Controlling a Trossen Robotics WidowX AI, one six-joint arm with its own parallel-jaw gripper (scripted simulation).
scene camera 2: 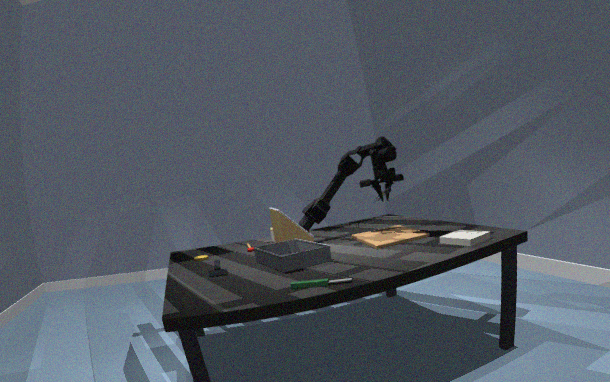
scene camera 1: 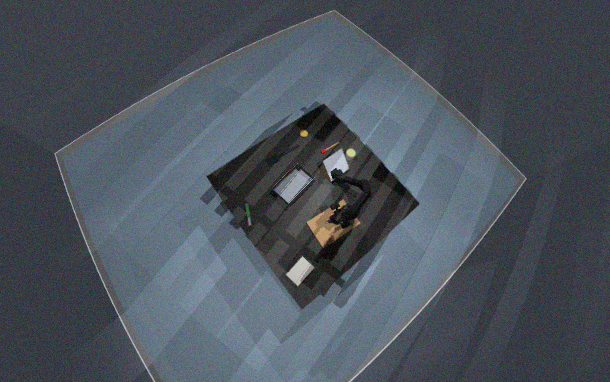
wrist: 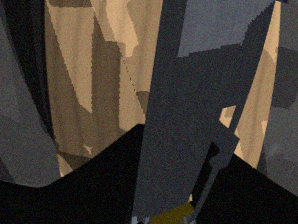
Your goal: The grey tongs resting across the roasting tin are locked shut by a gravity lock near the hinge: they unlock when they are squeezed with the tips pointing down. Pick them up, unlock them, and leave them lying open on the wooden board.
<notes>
In view: the gripper (wrist: 168,137) and a wooden board (wrist: 99,68).
</notes>
